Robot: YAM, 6 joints.
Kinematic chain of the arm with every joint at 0, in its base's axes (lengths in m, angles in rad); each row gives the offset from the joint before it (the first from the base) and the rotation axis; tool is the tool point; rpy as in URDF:
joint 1: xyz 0 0 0.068 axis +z
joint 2: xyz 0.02 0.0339 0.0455 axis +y
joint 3: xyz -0.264 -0.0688 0 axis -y
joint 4: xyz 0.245 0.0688 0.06 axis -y
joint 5: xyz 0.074 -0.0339 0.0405 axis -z
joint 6: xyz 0.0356 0 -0.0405 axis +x
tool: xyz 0 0 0 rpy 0 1.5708 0
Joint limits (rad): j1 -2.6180..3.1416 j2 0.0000..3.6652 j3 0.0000..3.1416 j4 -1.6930..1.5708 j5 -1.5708..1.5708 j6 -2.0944..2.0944
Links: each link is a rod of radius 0.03 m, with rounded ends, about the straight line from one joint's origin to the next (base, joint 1, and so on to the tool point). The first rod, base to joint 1, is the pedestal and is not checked.
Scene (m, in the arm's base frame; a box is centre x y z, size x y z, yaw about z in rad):
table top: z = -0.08
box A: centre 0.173 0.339 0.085 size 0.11 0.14 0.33 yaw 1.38
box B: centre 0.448 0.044 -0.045 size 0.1 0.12 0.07 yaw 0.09
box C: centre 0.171 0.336 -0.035 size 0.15 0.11 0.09 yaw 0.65
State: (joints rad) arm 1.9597 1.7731 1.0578 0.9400 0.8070 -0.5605
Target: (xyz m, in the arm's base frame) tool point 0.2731 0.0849 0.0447
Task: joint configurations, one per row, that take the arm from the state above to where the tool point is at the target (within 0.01 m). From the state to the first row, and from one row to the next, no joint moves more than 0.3 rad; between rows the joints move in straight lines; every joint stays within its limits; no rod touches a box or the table.
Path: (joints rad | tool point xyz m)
1: 1.7809 1.7957 0.7893 0.7361 0.7963 -0.5076 | -0.0493 0.3534 0.1695
2: 1.6020 1.8184 0.5208 0.5323 0.7855 -0.4548 | 0.0164 0.2807 0.0810
3: 1.4232 1.8410 0.2523 0.3284 0.7748 -0.4019 | 0.0506 0.1709 0.0272
4: 1.1679 1.8916 0.3203 0.4472 0.8157 -0.4415 | 0.1045 0.1790 0.0303
5: 0.9126 1.9421 0.3884 0.5660 0.8566 -0.4812 | 0.1641 0.1683 0.0343
6: 0.6573 1.9927 0.4564 0.6847 0.8975 -0.5208 | 0.2227 0.1368 0.0392
7: 0.4020 2.0432 0.5245 0.8035 0.9384 -0.5605 | 0.2731 0.0849 0.0447

